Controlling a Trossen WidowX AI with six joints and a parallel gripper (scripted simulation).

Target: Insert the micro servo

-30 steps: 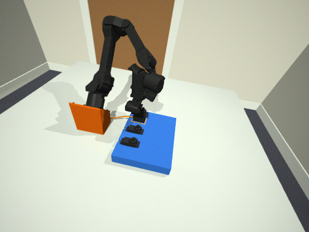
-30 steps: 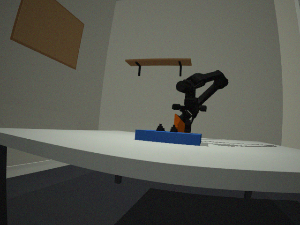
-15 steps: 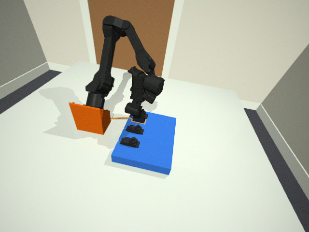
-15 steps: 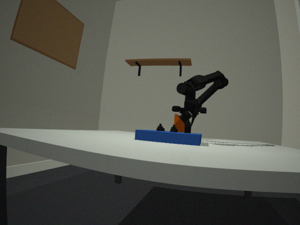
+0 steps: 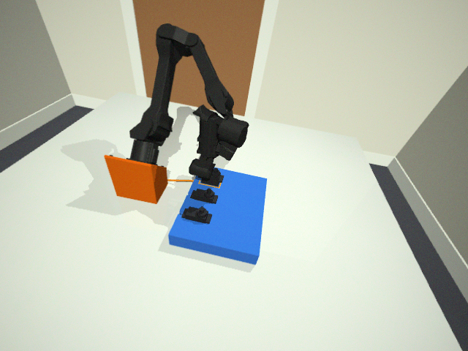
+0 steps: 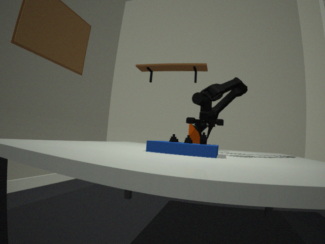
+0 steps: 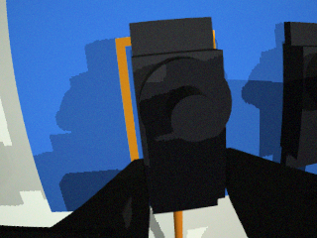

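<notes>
Right now my gripper tip is 130 mm short of the blue deck, 70 mm to the left of it and 50 mm above it.
</notes>
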